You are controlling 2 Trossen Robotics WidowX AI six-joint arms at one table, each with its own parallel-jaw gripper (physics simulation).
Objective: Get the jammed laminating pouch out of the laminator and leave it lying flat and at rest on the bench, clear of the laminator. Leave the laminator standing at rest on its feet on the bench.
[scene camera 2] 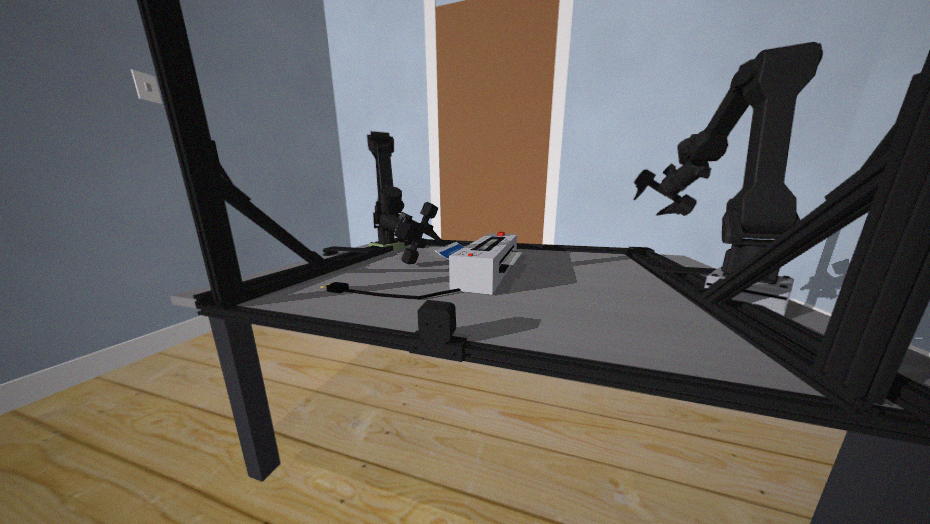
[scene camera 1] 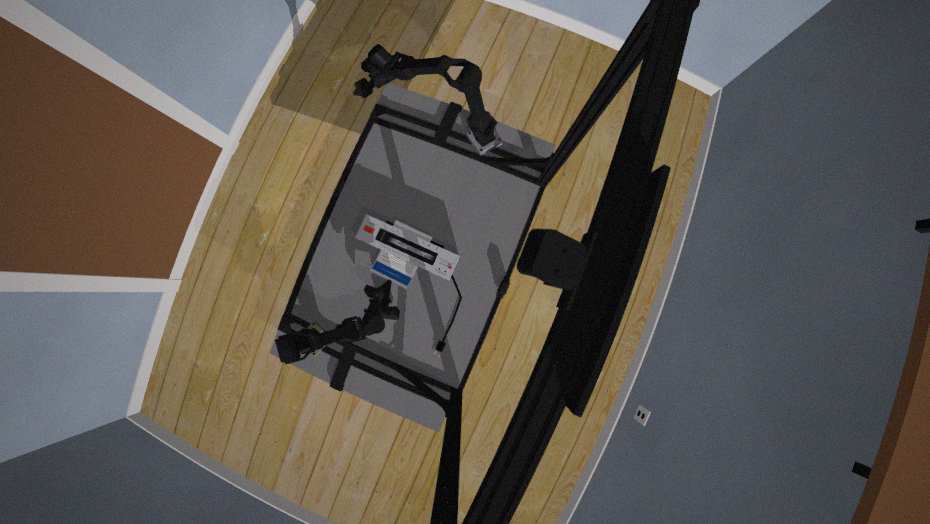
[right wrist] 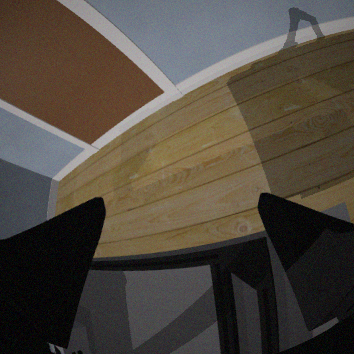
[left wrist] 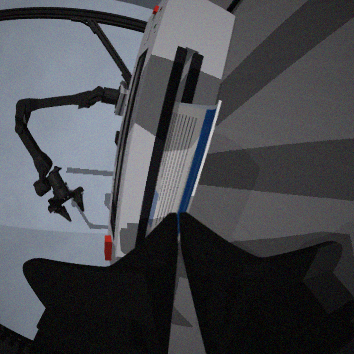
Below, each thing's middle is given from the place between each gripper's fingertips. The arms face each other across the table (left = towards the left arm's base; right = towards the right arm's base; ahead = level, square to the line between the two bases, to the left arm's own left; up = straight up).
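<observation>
My right gripper: from the laminating pouch [scene camera 1: 390, 267], 51 cm past, 36 cm to the right, 11 cm above.
Laminating pouch, from my left hand: 100 mm to the right, 40 mm ahead, 10 mm below.
</observation>
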